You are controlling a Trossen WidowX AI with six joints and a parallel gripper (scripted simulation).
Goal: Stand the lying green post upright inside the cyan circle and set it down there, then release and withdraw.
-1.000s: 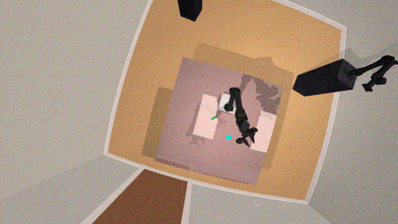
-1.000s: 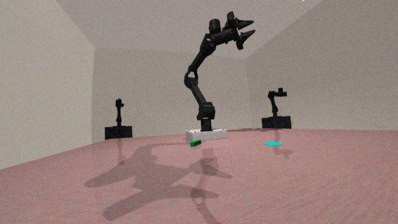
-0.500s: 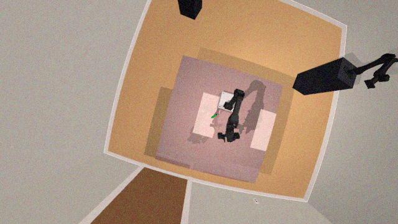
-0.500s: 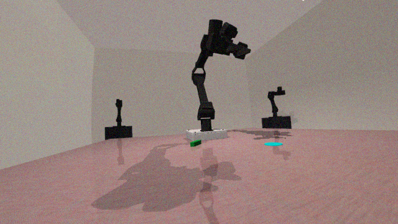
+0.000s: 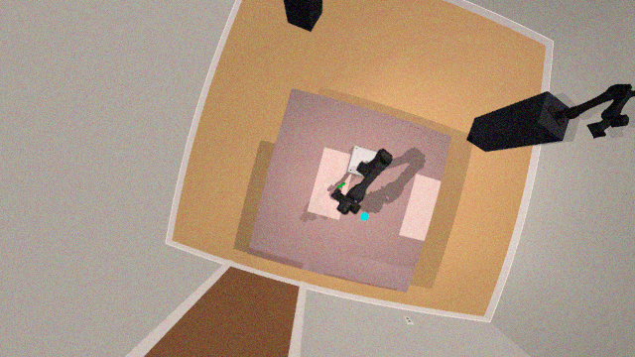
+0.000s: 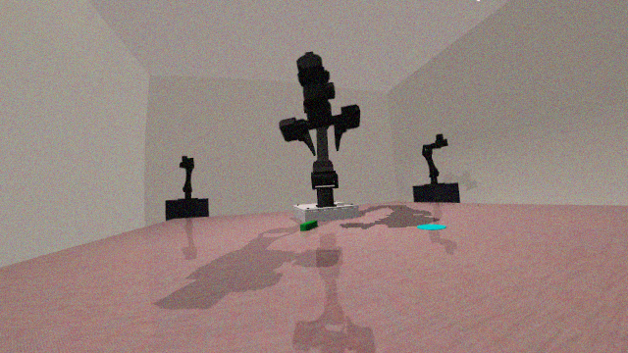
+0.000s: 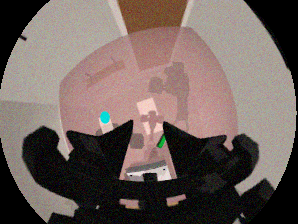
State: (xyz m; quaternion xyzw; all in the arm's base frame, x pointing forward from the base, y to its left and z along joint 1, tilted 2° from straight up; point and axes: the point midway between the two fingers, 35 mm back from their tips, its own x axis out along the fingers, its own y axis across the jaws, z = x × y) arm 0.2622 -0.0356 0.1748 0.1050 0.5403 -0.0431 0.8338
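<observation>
Right now the green post is 17 cm below my gripper tip, 11 cm behind it and 4 cm to the right of it. The rest, counted from my gripper tip: cyan circle 22 cm to the left, 18 cm below, 2 cm ahead.
</observation>
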